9 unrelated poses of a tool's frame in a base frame.
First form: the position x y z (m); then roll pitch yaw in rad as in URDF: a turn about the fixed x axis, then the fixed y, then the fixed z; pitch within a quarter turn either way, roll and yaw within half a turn.
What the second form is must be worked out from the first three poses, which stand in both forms.
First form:
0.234, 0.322, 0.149, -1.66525, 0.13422, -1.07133
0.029, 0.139, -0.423, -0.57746, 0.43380, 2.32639
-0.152, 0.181, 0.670, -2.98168, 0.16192, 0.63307
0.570, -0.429, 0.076, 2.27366, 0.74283, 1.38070
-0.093, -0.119, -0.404, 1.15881, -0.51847, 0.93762
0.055, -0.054, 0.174, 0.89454, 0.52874, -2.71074
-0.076, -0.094, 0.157, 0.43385, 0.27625, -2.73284
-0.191, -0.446, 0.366, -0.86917, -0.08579, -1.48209
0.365, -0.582, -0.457, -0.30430, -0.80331, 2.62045
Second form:
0.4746, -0.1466, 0.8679, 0.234; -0.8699, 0.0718, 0.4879, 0.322; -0.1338, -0.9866, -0.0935, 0.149; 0, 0, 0, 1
-0.6222, -0.4525, -0.6388, 0.029; 0.6604, -0.7415, -0.1180, 0.139; -0.4203, -0.4953, 0.7602, -0.423; 0, 0, 0, 1
0.7957, 0.5634, -0.2225, -0.152; 0.5839, -0.8111, 0.0342, 0.181; -0.1612, -0.1571, -0.9743, 0.670; 0, 0, 0, 1
0.1392, 0.7323, 0.6666, 0.570; 0.7233, 0.3846, -0.5735, -0.429; -0.6764, 0.5620, -0.4761, 0.076; 0, 0, 0, 1
0.5139, -0.5915, 0.6213, -0.093; 0.7002, -0.1291, -0.7022, -0.119; 0.4956, 0.7959, 0.3478, -0.404; 0, 0, 0, 1
-0.7845, -0.0961, -0.6126, 0.055; -0.3606, -0.7330, 0.5768, -0.054; -0.5044, 0.6734, 0.5404, 0.174; 0, 0, 0, 1
-0.8828, 0.2554, -0.3942, -0.076; -0.3824, -0.8782, 0.2874, -0.094; -0.2727, 0.4044, 0.8730, 0.157; 0, 0, 0, 1
0.0883, 0.6487, 0.7559, -0.191; -0.9924, -0.0080, 0.1228, -0.446; 0.0857, -0.7610, 0.6431, 0.366; 0, 0, 0, 1
-0.6022, -0.6620, 0.4463, 0.365; 0.3457, -0.7201, -0.6017, -0.582; 0.7197, -0.2080, 0.6624, -0.457; 0, 0, 0, 1

